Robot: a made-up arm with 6 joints.
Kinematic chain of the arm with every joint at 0, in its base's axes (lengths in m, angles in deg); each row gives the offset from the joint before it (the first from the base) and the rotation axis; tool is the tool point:
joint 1: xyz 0 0 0.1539 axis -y
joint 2: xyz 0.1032 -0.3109 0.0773 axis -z
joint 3: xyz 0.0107 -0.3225 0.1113 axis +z
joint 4: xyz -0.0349 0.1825 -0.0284 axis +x
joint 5: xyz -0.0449 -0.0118 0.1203 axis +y
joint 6: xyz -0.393 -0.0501 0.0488 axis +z
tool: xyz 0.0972 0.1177 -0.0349
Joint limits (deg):
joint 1: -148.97..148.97
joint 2: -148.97..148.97
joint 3: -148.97..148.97
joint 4: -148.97..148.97
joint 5: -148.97..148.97
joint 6: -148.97..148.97
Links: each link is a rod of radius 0.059 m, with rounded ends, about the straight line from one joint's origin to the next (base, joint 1, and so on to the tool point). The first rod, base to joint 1, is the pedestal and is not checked.
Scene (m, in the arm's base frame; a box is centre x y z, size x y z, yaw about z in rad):
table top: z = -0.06
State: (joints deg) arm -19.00 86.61 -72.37 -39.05 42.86 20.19
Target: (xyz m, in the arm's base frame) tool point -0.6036 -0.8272 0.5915
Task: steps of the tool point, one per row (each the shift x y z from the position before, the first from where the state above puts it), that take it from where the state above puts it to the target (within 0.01 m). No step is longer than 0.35 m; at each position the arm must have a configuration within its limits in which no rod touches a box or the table.
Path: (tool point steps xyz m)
1: -0.1603 -0.1599 0.0818
2: -0.2382 -0.0961 0.0648
3: -0.2854 -0.0040 0.0266
4: -0.2854 0.1018 -0.0229

